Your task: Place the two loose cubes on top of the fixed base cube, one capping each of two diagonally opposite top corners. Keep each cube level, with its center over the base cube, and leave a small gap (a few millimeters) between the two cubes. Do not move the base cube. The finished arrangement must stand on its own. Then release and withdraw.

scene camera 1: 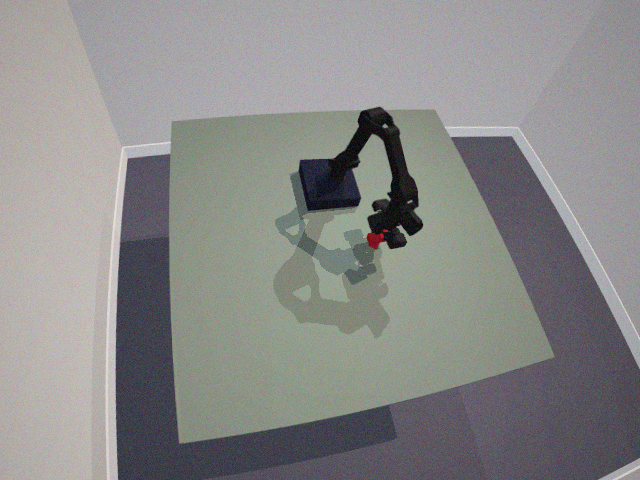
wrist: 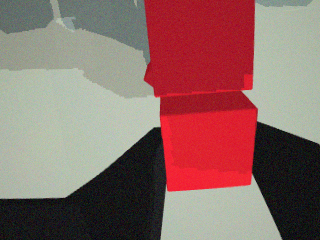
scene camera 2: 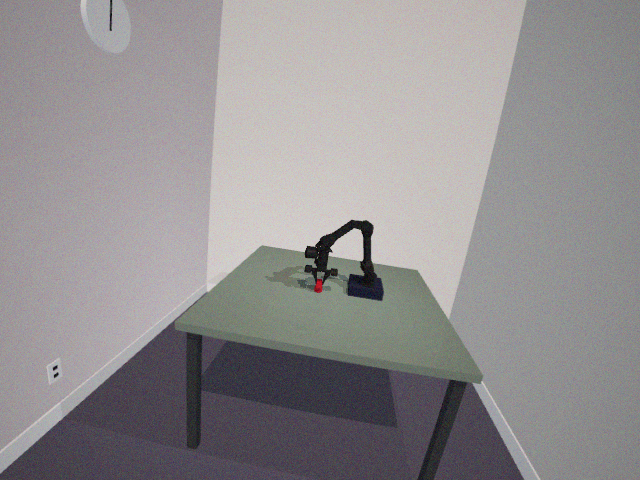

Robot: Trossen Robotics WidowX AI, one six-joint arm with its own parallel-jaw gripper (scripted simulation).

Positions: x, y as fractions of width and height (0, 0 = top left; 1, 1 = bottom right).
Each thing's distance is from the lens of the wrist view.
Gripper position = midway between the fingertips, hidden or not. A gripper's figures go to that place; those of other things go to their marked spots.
my gripper (wrist: 0.64, 0.56): 0.10 m
red cube (wrist: 0.65, 0.58): 0.09 m
